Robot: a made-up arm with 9 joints. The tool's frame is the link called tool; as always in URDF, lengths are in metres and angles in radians. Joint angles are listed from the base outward. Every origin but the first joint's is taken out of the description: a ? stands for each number. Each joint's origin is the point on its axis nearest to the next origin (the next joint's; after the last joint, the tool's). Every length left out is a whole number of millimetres.
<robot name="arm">
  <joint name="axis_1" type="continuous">
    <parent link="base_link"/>
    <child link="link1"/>
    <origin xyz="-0.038 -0.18 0.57" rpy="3.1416 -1.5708 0"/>
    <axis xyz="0 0 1"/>
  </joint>
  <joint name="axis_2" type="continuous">
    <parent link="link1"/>
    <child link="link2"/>
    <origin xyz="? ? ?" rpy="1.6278 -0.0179 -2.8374"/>
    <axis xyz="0 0 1"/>
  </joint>
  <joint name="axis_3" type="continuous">
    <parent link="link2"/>
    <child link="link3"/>
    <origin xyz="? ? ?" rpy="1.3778 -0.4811 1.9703"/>
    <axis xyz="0 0 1"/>
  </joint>
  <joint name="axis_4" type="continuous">
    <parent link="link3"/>
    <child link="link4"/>
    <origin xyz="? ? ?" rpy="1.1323 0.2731 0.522"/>
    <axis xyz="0 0 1"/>
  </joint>
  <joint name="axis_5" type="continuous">
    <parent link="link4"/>
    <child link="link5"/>
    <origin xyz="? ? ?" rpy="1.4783 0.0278 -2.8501"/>
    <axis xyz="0 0 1"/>
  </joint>
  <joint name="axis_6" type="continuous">
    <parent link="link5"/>
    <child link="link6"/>
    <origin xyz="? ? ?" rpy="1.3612 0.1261 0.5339"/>
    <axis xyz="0 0 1"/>
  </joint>
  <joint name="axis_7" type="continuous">
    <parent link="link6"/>
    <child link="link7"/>
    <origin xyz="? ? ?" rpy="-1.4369 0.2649 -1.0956"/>
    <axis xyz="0 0 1"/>
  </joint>
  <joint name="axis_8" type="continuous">
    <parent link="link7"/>
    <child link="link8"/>
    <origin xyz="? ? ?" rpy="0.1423 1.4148 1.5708"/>
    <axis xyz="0 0 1"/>
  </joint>
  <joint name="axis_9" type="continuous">
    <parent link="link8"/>
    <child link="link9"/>
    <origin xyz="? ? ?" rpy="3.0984 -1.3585 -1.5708"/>
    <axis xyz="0 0 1"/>
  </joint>
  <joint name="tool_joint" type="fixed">
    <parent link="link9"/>
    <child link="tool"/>
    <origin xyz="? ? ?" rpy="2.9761 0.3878 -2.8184"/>
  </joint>
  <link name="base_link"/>
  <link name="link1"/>
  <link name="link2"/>
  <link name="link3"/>
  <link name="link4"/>
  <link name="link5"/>
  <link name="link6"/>
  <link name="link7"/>
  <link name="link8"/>
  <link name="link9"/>
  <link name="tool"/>
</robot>
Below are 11 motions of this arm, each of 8 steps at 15 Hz.
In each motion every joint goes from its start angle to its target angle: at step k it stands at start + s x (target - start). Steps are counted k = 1, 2, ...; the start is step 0. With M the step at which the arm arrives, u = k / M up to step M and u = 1 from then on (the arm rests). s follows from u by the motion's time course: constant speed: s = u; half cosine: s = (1 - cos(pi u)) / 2; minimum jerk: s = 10 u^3 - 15 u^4 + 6 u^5.
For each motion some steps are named. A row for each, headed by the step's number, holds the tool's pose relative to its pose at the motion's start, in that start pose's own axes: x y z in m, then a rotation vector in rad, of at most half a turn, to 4 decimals.
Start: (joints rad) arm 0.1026 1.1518 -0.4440 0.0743 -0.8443 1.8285 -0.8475 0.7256 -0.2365
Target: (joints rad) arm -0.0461 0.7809 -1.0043 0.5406 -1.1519 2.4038 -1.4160 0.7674 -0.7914
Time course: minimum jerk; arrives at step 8
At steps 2, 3, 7, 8:
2: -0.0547 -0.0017 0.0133 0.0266 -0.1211 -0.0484
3: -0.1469 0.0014 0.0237 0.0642 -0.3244 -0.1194
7: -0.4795 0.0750 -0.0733 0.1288 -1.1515 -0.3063
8: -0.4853 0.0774 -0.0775 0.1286 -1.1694 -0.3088

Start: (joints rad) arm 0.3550 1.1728 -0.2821 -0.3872 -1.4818 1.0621 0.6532 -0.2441 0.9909
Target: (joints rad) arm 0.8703 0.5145 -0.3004 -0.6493 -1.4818 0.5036 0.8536 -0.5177 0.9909
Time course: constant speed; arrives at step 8
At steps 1, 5, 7, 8:
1: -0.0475 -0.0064 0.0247 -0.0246 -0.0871 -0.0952
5: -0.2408 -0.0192 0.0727 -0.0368 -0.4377 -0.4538
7: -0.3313 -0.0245 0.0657 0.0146 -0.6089 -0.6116
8: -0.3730 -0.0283 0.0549 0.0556 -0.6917 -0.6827

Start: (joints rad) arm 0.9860 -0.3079 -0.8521 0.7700 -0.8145 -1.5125 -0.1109 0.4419 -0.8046
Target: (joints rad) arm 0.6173 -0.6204 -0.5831 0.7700 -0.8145 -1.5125 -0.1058 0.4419 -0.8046
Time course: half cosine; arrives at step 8
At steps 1, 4, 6, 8:
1: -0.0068 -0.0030 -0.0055 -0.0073 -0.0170 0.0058
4: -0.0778 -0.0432 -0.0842 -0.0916 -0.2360 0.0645
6: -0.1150 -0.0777 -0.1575 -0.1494 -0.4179 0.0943
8: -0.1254 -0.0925 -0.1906 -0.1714 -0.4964 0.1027

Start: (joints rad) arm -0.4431 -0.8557 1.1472 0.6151 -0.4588 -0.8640 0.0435 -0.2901 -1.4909
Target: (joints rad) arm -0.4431 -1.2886 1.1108 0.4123 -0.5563 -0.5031 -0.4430 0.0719 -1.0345
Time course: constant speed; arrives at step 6
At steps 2, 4, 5, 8:
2: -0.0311 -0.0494 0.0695 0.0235 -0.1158 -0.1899
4: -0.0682 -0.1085 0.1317 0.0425 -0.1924 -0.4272
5: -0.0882 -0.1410 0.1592 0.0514 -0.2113 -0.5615
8: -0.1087 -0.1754 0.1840 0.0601 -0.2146 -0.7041

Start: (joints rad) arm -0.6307 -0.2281 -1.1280 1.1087 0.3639 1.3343 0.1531 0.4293 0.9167
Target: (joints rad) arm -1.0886 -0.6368 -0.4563 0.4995 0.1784 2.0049 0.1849 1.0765 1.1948
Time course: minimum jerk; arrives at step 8
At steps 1, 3, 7, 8:
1: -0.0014 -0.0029 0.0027 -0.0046 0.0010 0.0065
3: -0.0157 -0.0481 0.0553 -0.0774 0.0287 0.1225
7: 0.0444 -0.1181 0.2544 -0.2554 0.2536 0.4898
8: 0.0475 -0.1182 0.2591 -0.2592 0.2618 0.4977

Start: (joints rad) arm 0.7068 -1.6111 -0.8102 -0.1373 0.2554 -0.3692 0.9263 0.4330 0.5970
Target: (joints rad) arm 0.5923 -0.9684 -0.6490 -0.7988 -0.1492 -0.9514 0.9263 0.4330 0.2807
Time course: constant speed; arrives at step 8
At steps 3, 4, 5, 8:
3: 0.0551 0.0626 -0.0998 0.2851 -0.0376 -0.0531
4: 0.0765 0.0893 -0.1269 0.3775 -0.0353 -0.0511
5: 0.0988 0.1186 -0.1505 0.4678 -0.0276 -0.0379
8: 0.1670 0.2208 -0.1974 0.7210 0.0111 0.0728

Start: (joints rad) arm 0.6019 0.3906 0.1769 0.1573 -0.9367 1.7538 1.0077 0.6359 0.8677
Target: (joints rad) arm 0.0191 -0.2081 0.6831 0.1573 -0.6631 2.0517 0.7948 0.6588 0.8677
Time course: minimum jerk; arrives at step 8
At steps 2, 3, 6, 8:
2: -0.0126 0.0204 0.0163 0.0249 0.0874 -0.0040
3: -0.0268 0.0518 0.0484 0.0735 0.2414 -0.0056
6: -0.0072 0.1258 0.1886 0.3119 0.8714 0.0544
8: 0.0057 0.1309 0.2110 0.3577 0.9847 0.0767

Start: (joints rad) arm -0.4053 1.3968 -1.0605 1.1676 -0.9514 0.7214 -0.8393 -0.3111 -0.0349
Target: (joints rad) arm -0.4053 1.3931 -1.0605 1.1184 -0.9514 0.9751 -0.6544 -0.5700 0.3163
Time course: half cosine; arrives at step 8
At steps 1, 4, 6, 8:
1: 0.0007 -0.0021 -0.0016 0.0002 0.0147 -0.0274
4: 0.0026 -0.0272 -0.0216 -0.0023 0.1995 -0.3582
6: -0.0040 -0.0446 -0.0369 -0.0089 0.3508 -0.6078
8: -0.0085 -0.0509 -0.0430 -0.0125 0.4163 -0.7098

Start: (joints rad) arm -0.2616 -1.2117 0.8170 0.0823 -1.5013 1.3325 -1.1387 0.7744 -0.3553
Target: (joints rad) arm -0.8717 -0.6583 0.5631 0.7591 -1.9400 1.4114 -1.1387 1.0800 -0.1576
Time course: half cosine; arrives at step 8
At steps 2, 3, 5, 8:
2: 0.0095 -0.0512 -0.0443 0.0749 -0.0061 -0.0512
3: 0.0125 -0.1000 -0.0975 0.1497 -0.0028 -0.1287
5: -0.0147 -0.1757 -0.2222 0.2770 0.0482 -0.3824
8: -0.0663 -0.1946 -0.2993 0.3147 0.1299 -0.6382

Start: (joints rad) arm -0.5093 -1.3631 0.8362 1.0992 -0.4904 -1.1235 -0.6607 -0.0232 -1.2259
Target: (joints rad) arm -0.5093 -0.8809 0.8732 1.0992 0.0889 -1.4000 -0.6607 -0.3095 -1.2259
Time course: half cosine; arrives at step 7
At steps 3, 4, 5, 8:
3: 0.0120 0.0793 -0.0097 -0.0646 -0.1378 0.1373
4: 0.0167 0.1192 -0.0241 -0.0888 -0.2093 0.2293
5: 0.0200 0.1509 -0.0419 -0.1016 -0.2684 0.3191
8: 0.0227 0.1766 -0.0620 -0.1054 -0.3190 0.4085

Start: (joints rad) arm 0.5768 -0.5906 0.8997 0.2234 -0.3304 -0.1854 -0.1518 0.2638 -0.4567
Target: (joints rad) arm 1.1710 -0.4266 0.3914 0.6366 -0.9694 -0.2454 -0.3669 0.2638 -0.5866
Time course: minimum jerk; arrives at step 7
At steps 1, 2, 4, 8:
1: 0.0015 0.0108 -0.0007 -0.0344 0.0068 -0.0058
2: 0.0094 0.0681 -0.0099 -0.2155 0.0392 -0.0312
4: 0.0239 0.2791 -0.1427 -0.9620 0.1214 -0.0520
8: 0.0004 0.3686 -0.3249 -1.5322 0.1399 0.0146

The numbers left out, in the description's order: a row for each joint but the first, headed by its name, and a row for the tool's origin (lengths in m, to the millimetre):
axis_2: 0.024 -0.202 0
axis_3: -0.136 0.403 0
axis_4: 0.017 -0.007 0
axis_5: 0.033 0.043 0
axis_6: -0.081 0.148 0
axis_7: 0.091 -0.082 0
axis_8: -0.028 0.024 0
axis_9: -0.003 0.202 0
tool: -0.025 -0.053 0

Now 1 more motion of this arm.
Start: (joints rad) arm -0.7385 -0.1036 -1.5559 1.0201 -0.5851 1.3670 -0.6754 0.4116 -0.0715
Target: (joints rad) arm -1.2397 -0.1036 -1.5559 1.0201 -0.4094 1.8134 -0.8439 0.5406 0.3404
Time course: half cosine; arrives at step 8
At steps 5, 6, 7, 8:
5: 0.1104 0.0877 0.0919 -0.4731 0.3559 -0.3840
6: 0.1386 0.1155 0.1053 -0.6087 0.4206 -0.4774
7: 0.1577 0.1355 0.1121 -0.7040 0.4590 -0.5400
8: 0.1645 0.1427 0.1140 -0.7383 0.4715 -0.5620

